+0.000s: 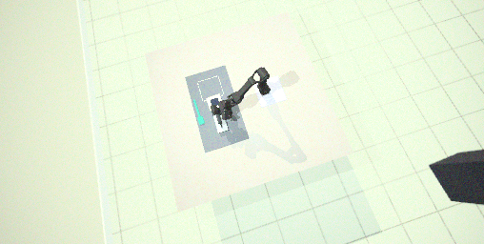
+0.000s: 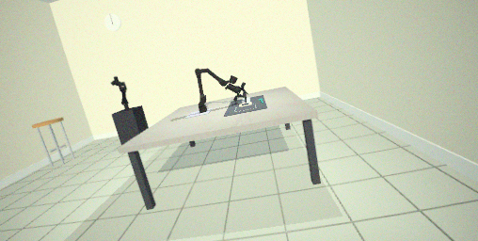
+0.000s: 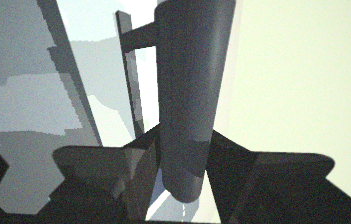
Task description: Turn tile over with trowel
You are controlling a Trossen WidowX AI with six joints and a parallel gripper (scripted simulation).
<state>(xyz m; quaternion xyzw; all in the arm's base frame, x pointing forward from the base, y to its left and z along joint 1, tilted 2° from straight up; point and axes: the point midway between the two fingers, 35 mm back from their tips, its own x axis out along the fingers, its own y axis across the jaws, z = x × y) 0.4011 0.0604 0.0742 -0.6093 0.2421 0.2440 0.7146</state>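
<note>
Now: the grey mat 30 mm behind my gripper tip, 90 mm to the right of it and 80 mm below it. Round my gripper tip: teal trowel 110 mm ahead, 70 mm to the right, 50 mm below; tile 30 mm behind, 120 mm to the right, 50 mm below.
</note>
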